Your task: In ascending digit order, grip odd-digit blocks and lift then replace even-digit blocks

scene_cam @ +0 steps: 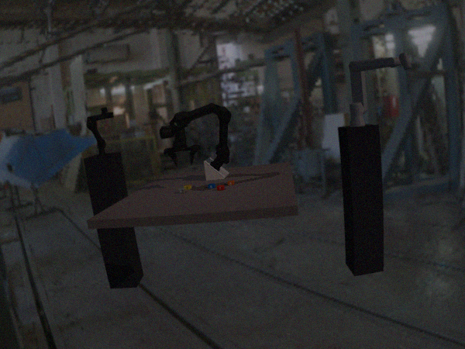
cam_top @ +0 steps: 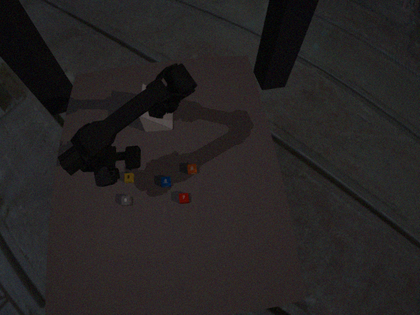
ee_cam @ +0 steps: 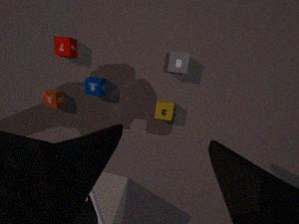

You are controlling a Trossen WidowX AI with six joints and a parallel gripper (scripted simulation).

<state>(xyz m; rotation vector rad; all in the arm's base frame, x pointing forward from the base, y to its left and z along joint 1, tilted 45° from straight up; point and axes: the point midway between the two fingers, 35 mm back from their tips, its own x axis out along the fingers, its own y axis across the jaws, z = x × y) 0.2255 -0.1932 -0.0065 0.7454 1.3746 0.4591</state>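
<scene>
My gripper tip is now 12 cm above the yellow block and 1 cm past it. Also, from my gripper tip: red block (19 cm to the left, 12 cm below, 10 cm ahead); then blue block (14 cm to the left, 12 cm below, 3 cm ahead); then grey block (12 cm below, 7 cm ahead, 2 cm to the right).
</scene>
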